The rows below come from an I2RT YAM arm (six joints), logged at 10 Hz.
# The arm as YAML. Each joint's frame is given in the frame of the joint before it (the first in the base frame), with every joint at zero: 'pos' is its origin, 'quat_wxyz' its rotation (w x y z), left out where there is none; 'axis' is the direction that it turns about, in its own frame. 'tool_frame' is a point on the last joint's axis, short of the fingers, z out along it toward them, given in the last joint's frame.
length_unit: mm
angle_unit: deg
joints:
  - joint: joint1
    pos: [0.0, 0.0, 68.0]
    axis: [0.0, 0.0, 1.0]
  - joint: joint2
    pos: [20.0, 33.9, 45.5]
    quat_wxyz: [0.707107, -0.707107, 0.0, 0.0]
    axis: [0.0, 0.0, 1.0]
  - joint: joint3
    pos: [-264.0, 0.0, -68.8]
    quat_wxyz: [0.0, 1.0, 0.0, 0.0]
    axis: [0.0, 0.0, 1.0]
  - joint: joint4
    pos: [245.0, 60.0, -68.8]
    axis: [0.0, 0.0, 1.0]
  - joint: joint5
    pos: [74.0, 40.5, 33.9]
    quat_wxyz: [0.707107, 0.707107, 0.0, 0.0]
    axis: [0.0, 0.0, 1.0]
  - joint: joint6
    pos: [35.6, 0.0, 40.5]
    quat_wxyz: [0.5, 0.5, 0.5, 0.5]
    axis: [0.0, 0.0, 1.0]
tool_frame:
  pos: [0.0, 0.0, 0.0]
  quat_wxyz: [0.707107, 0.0, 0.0, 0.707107]
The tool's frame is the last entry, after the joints.
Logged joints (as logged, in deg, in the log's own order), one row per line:
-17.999, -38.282, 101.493, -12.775, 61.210, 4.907
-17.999, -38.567, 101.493, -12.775, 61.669, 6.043
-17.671, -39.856, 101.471, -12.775, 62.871, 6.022
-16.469, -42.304, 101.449, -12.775, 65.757, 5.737
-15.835, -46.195, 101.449, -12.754, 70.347, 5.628
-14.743, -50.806, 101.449, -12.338, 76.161, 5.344
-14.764, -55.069, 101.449, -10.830, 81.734, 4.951
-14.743, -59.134, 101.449, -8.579, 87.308, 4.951
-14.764, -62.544, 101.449, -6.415, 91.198, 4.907
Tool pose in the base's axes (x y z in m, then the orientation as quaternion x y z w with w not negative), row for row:
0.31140, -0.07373, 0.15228, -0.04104, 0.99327, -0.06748, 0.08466
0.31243, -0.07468, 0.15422, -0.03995, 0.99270, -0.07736, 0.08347
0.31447, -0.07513, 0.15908, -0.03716, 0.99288, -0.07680, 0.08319
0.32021, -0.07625, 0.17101, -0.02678, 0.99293, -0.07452, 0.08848
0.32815, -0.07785, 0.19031, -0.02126, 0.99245, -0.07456, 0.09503
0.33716, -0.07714, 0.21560, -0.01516, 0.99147, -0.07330, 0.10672
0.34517, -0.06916, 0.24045, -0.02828, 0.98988, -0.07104, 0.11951
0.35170, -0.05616, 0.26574, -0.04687, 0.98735, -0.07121, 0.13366
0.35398, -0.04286, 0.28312, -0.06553, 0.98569, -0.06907, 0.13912
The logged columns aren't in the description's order. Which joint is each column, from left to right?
Columns, left to right: joint6, joint4, joint2, joint1, joint3, joint5.
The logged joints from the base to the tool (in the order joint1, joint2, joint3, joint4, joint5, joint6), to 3 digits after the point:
-12.775, 101.493, 61.210, -38.282, 4.907, -17.999
-12.775, 101.493, 61.669, -38.567, 6.043, -17.999
-12.775, 101.471, 62.871, -39.856, 6.022, -17.671
-12.775, 101.449, 65.757, -42.304, 5.737, -16.469
-12.754, 101.449, 70.347, -46.195, 5.628, -15.835
-12.338, 101.449, 76.161, -50.806, 5.344, -14.743
-10.830, 101.449, 81.734, -55.069, 4.951, -14.764
-8.579, 101.449, 87.308, -59.134, 4.951, -14.743
-6.415, 101.449, 91.198, -62.544, 4.907, -14.764

